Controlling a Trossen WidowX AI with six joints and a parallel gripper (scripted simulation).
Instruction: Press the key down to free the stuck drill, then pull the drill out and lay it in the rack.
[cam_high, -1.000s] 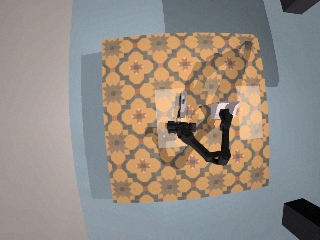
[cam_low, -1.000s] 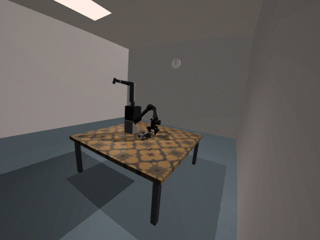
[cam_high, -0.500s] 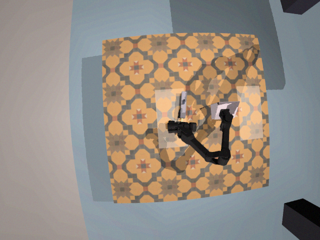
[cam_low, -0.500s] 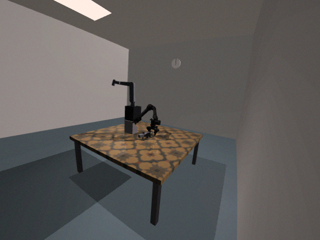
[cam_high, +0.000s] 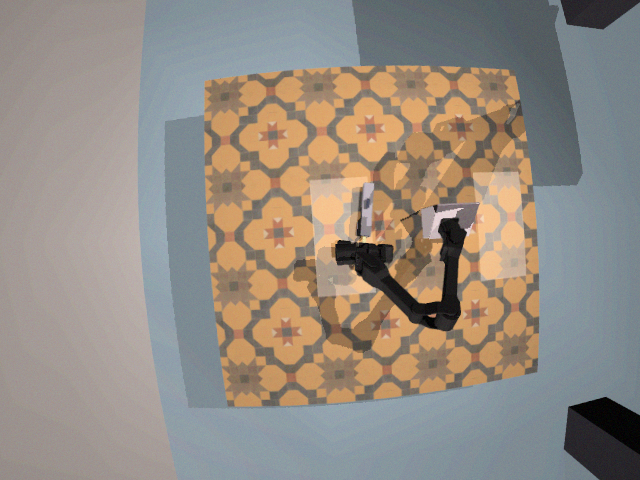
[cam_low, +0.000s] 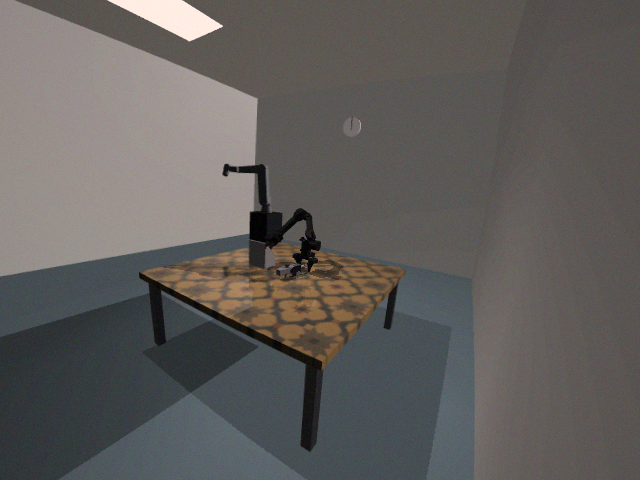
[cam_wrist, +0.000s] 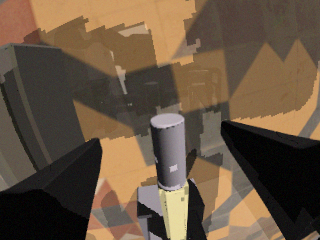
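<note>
The drill is 40 mm to the right of my gripper tip, 40 mm above it and 10 mm behind it. From my gripper tip the other things lie so: pale grey fixture 140 mm to the right, 30 mm above, 20 mm behind; then dark rack 70 mm behind, 40 mm to the left, 10 mm above; then dark key 160 mm to the right, 40 mm above, 30 mm behind.
</note>
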